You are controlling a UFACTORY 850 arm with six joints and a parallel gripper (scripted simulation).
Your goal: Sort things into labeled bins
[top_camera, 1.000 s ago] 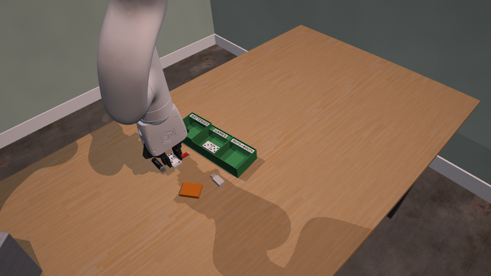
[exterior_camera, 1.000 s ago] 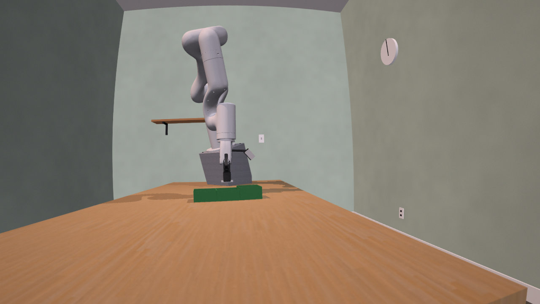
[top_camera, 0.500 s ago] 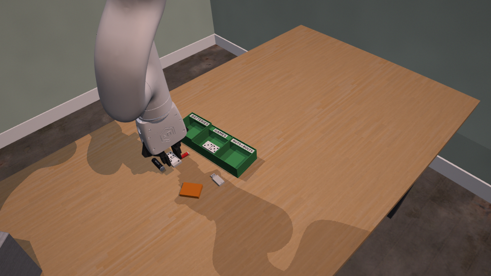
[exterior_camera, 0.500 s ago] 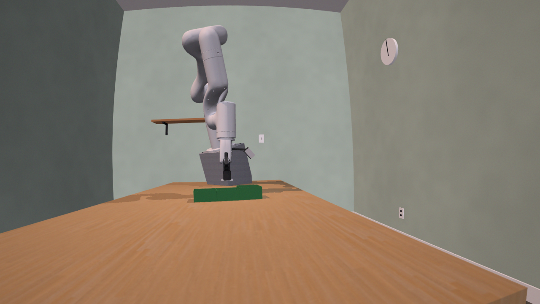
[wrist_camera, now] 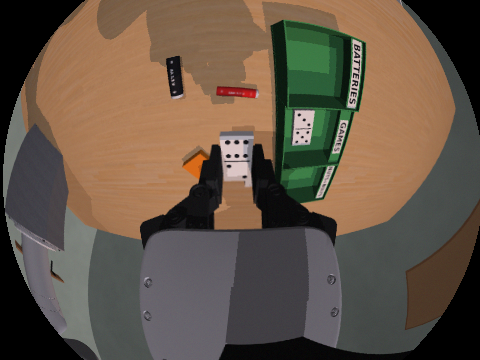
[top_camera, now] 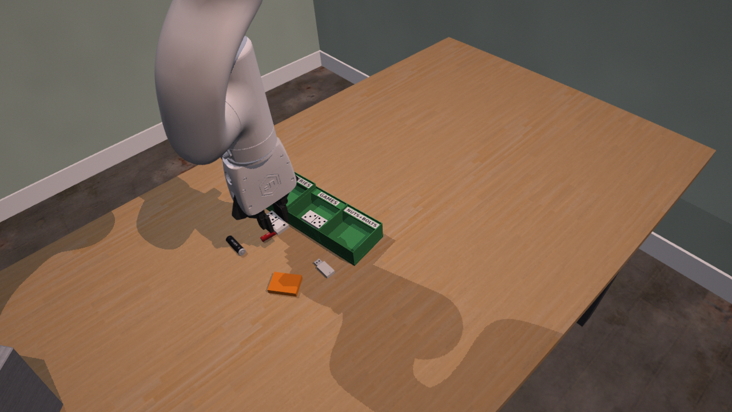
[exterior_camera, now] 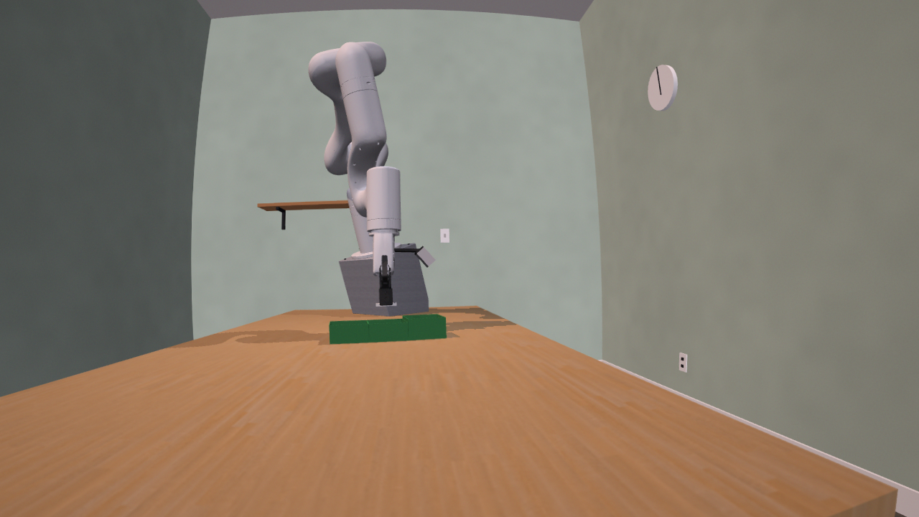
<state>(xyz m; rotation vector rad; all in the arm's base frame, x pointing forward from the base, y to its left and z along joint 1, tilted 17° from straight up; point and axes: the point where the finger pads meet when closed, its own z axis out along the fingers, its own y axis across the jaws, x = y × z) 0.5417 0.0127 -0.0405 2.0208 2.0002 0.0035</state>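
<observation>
Right now the green bin row is 9 cm ahead of my hand and 7 cm below it. Also, from my hand: black battery (6 cm behind, 7 cm to the left, 8 cm below); then orange flat block (5 cm behind, 7 cm to the right, 8 cm below); then red battery (4 cm to the left, 8 cm below).
</observation>
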